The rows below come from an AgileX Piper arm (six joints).
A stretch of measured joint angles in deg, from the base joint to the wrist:
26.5, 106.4, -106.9, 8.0, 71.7, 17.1
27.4, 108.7, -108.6, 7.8, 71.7, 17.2
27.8, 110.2, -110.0, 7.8, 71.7, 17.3
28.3, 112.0, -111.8, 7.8, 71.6, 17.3
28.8, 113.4, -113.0, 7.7, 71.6, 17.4
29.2, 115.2, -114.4, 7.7, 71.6, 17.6
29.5, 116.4, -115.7, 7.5, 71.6, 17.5
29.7, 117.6, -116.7, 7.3, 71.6, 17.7
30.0, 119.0, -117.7, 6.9, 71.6, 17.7
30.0, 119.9, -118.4, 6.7, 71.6, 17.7
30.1, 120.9, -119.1, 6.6, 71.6, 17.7
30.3, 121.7, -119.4, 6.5, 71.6, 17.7
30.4, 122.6, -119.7, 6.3, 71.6, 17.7
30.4, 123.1, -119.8, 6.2, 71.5, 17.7
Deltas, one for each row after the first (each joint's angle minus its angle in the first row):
0.9, 2.3, -1.7, -0.2, 0.0, 0.1
1.3, 3.8, -3.1, -0.2, 0.0, 0.2
1.8, 5.6, -4.9, -0.2, -0.1, 0.2
2.3, 7.0, -6.1, -0.3, -0.1, 0.3
2.7, 8.8, -7.5, -0.3, -0.1, 0.5
3.0, 10.0, -8.8, -0.5, -0.1, 0.4
3.2, 11.2, -9.8, -0.7, -0.1, 0.6
3.5, 12.6, -10.8, -1.1, -0.1, 0.6
3.5, 13.5, -11.5, -1.3, -0.1, 0.6
3.6, 14.5, -12.2, -1.4, -0.1, 0.6
3.8, 15.3, -12.5, -1.5, -0.1, 0.6
3.9, 16.2, -12.8, -1.7, -0.1, 0.6
3.9, 16.7, -12.9, -1.8, -0.2, 0.6

